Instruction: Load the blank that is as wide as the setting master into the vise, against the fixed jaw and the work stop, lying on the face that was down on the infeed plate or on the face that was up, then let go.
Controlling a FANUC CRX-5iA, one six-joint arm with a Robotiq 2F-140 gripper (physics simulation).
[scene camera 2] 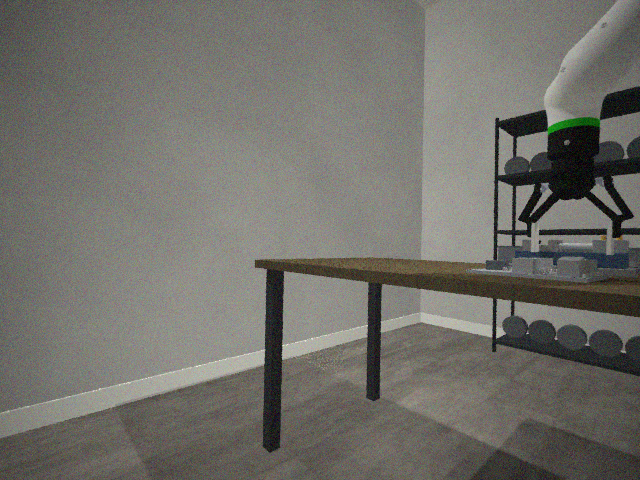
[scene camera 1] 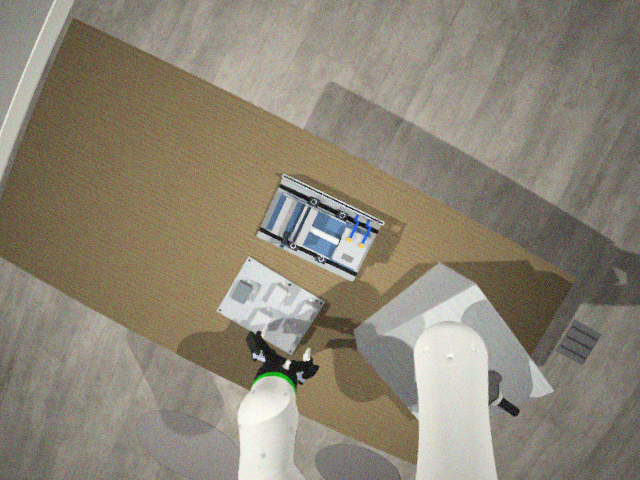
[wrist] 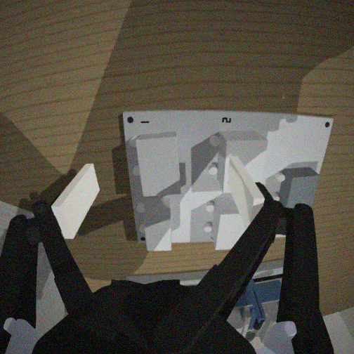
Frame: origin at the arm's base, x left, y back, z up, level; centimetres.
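Where they show: gripper, fingertip midpoint: (scene camera 2: pixel 569 253) (scene camera 1: pixel 285 341).
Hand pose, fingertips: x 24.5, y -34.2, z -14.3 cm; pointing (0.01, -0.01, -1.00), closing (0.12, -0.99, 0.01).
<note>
Things, the pixels of their top centre, and the offset from my fingertips. "pt": a spot on its surface instead. Level surfaces: height alone.
- light grey infeed plate, surface spot: (scene camera 1: pixel 253 267) pt dx -10.6, dy -19.3, dz -5.1 cm
- darker grey block, top centre: (scene camera 1: pixel 241 293) (scene camera 2: pixel 497 260) dx -3.2, dy -17.8, dz -2.6 cm
- vise, top centre: (scene camera 1: pixel 318 231) (scene camera 2: pixel 569 239) dx -30.6, dy -10.7, dz +4.0 cm
- wooden table, surface height: dz -5.9 cm
The light grey infeed plate (scene camera 1: pixel 253 267) (wrist: pixel 175 123) lies on the table and bears several pale blanks. In the wrist view, one blank (wrist: pixel 157 165) is at the plate's upper left, another (wrist: pixel 245 144) at upper middle, and two more, one (wrist: pixel 159 236) at lower left and one (wrist: pixel 229 232) at lower middle. A darker grey block (scene camera 1: pixel 241 291) (wrist: pixel 301 187), seemingly the setting master, is at the plate's other end. The vise (scene camera 1: pixel 325 227) (scene camera 2: pixel 547 256) (wrist: pixel 271 291), with blue parts, stands beside the plate. My gripper (scene camera 1: pixel 281 349) (scene camera 2: pixel 572 238) (wrist: pixel 160 173) is wide open and empty, fingers pointing down, above the plate.
The wooden table (scene camera 1: pixel 129 129) (scene camera 2: pixel 361 266) bears the plate and vise. A large grey angular base (scene camera 1: pixel 444 284) is at the table's right, beside the arm. A black shelf rack (scene camera 2: pixel 496 206) with round grey discs stands behind the table. The vise carries blue rods with yellow ends.
</note>
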